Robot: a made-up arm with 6 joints. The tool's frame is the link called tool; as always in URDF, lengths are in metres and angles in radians. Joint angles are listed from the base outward.
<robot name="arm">
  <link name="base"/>
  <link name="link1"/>
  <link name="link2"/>
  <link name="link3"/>
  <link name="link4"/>
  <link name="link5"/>
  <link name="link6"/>
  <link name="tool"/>
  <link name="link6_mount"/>
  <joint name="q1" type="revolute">
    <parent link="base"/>
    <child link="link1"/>
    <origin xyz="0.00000 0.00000 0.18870" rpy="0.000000 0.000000 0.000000"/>
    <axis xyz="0 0 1"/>
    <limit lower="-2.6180" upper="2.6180"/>
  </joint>
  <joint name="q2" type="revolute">
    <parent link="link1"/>
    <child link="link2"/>
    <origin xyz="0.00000 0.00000 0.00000" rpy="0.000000 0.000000 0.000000"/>
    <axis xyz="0.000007 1 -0.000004"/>
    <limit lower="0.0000" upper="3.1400"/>
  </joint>
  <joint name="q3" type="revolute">
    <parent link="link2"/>
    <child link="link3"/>
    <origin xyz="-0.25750 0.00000 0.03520" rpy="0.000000 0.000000 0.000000"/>
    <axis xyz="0.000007 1 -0.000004"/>
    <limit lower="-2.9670" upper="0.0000"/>
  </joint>
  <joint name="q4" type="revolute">
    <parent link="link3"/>
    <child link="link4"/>
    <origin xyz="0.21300 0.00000 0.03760" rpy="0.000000 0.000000 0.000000"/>
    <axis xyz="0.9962 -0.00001 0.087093"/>
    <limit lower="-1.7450" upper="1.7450"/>
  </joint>
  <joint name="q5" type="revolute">
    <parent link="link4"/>
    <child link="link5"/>
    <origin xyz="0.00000 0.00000 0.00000" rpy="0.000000 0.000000 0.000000"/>
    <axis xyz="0.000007 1 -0.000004"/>
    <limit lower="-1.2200" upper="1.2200"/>
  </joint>
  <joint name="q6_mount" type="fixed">
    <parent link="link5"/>
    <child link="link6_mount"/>
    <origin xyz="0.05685 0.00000 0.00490" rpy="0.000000 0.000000 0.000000"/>
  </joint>
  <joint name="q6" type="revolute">
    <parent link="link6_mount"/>
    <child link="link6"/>
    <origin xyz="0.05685 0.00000 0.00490" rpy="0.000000 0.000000 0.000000"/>
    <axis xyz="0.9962 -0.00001 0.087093"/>
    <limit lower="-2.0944" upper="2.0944"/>
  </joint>
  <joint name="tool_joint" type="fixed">
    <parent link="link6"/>
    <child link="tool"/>
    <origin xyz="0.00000 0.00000 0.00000" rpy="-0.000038 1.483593 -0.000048"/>
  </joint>
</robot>
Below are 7 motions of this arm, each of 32 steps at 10 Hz.
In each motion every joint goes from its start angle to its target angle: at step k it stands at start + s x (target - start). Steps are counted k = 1, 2, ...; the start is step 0. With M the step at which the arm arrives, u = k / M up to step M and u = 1 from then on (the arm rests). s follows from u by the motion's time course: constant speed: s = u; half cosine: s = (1 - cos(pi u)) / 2; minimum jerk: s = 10 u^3 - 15 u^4 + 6 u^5.
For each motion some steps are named. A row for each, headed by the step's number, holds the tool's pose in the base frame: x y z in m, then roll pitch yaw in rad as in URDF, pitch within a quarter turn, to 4 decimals.
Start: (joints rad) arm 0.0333 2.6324 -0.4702 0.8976 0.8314 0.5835
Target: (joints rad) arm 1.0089 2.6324 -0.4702 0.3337 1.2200 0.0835
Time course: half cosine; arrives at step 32
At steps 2, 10, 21, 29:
2: 0.0681 0.0689 0.0444 -2.0055 -0.5330 1.1773
10: 0.0464 0.0772 0.0565 -1.9173 -0.7117 1.4417
21: 0.0046 0.0695 0.0860 -1.5683 -1.1290 1.8892
29: -0.0043 0.0593 0.0993 -1.1386 -1.2859 1.8166

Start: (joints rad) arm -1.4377 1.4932 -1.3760 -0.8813 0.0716 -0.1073
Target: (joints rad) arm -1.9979 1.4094 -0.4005 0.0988 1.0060 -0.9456
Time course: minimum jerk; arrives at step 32
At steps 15, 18, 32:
15: -0.0551 -0.2775 0.2919 -2.4667 0.2984 2.3671
18: -0.0673 -0.2231 0.2412 -2.7614 0.1196 2.1985
32: -0.0324 -0.0941 0.1817 2.8122 -0.1577 2.0476

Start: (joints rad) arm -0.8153 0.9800 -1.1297 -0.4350 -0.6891 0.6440
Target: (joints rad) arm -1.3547 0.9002 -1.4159 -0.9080 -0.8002 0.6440
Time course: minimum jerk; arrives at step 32
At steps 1, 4, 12, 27, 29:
1: 0.1327 -0.0963 0.5757 -0.0119 0.7351 -0.4222
4: 0.1314 -0.0961 0.5770 -0.0249 0.7311 -0.4404
12: 0.1116 -0.0902 0.5971 -0.2228 0.6535 -0.7286
27: 0.0789 -0.0575 0.6355 -0.6156 0.3680 -1.4026
29: 0.0784 -0.0562 0.6364 -0.6255 0.3575 -1.4227

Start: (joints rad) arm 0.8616 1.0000 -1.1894 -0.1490 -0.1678 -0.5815
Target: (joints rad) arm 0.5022 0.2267 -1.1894 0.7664 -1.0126 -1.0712
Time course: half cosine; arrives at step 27
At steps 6, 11, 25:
6: 0.1056 0.1149 0.5759 -0.7126 0.6726 -0.1128
11: 0.0537 0.0362 0.6114 -0.2770 0.4942 0.0428
25: -0.1239 -0.1440 0.5674 0.6812 0.0479 0.0301

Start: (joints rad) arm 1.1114 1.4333 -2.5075 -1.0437 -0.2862 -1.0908
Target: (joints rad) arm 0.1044 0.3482 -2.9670 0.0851 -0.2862 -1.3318
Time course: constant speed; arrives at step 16
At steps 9, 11, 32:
9: -0.2946 -0.1637 0.6713 0.7288 -0.0514 -1.1374
11: -0.3813 -0.1606 0.6072 0.9281 -0.0904 -1.1774
32: -0.5429 -0.0596 0.4007 1.4127 -0.3133 -1.3930

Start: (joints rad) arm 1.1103 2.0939 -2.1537 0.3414 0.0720 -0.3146
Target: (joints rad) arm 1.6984 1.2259 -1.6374 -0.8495 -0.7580 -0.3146
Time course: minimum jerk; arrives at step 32
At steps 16, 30, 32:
16: 0.0479 0.3433 0.5976 -0.6493 0.7034 0.6459
30: -0.0802 0.1663 0.6478 -0.7205 -0.1130 0.8819
32: -0.0806 0.1655 0.6477 -0.7210 -0.1165 0.8832

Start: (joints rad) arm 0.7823 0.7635 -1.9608 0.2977 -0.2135 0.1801
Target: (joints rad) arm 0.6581 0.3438 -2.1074 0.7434 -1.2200 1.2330
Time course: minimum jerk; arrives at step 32
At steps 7, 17, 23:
7: -0.0908 -0.1032 0.7143 0.0622 -0.0734 1.3472
17: -0.2002 -0.2279 0.6434 -0.6326 -0.5301 2.2112
23: -0.2508 -0.2821 0.5665 -1.2200 -0.3310 2.7556

